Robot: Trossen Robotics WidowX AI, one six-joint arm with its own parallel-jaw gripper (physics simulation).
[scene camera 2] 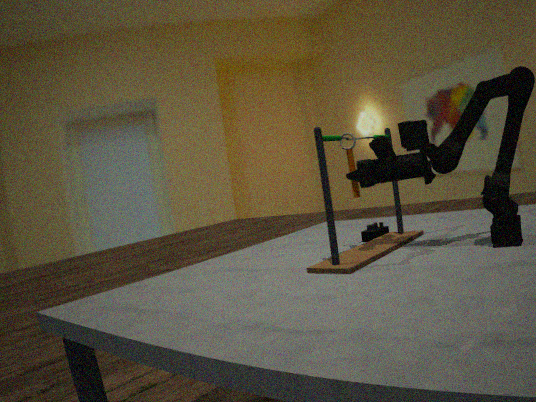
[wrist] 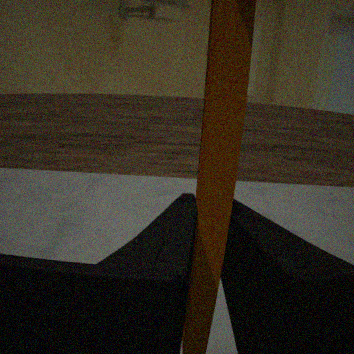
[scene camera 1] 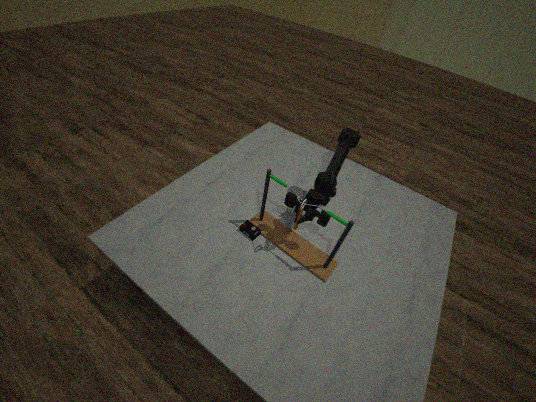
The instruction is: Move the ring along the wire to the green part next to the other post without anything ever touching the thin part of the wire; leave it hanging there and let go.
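Pixels of known places: gripper, between the fingertips: (scene camera 2: 347,176) (wrist: 202,206) (scene camera 1: 296,222); arm's base, origin of its link: (scene camera 2: 508,243).
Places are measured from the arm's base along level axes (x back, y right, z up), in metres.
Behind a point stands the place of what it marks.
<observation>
The ring (scene camera 2: 341,143) @(y -0.018, x -0.383, z 0.277 m) is around the wire. In scene camera 2 it appears at the inner end of the green part (scene camera 1: 338,218) @(y -0.141, x -0.349, z 0.290 m) (scene camera 2: 330,138) @(y -0.147, x -0.342, z 0.283 m) by the near post (scene camera 1: 339,245) @(y -0.188, x -0.357, z 0.181 m) (scene camera 2: 327,200) @(y -0.191, x -0.347, z 0.152 m), with thin wire (scene camera 2: 364,138) @(y 0.028, x -0.338, z 0.283 m) on its other side. Whether it touches the wire is too small to tell. Its orange handle (scene camera 1: 298,220) (scene camera 2: 356,189) @(y -0.020, x -0.359, z 0.159 m) (wrist: 222,125) @(y -0.017, x -0.357, z 0.228 m) hangs down, slightly tilted. My gripper (scene camera 2: 351,176) @(y -0.016, x -0.380, z 0.194 m) (wrist: 202,206) @(y -0.016, x -0.380, z 0.194 m) is shut on the handle, below the ring. The other green part (scene camera 1: 278,180) @(y 0.113, x -0.331, z 0.289 m) (scene camera 2: 382,136) is by the far post (scene camera 1: 265,195) @(y 0.156, x -0.330, z 0.179 m) (scene camera 2: 397,200) @(y 0.154, x -0.320, z 0.107 m).
Both posts stand on a wooden board (scene camera 1: 315,255) @(y -0.127, x -0.329, z 0.011 m) (scene camera 2: 345,264) @(y -0.187, x -0.325, z 0.012 m) on the pale table (scene camera 1: 200,280) @(y 0.168, x -0.698, z 0.000 m) (scene camera 2: 225,310) @(y -0.477, x -0.412, z 0.000 m). A small black box (scene camera 1: 249,229) @(y 0.160, x -0.415, z 0.033 m) (scene camera 2: 374,233) @(y 0.121, x -0.389, z 0.024 m) sits beside the board near the far post. The arm (scene camera 1: 337,162) @(y -0.013, x -0.071, z 0.295 m) (scene camera 2: 510,145) @(y -0.017, x 0.030, z 0.216 m) reaches in from the side opposite the box.
</observation>
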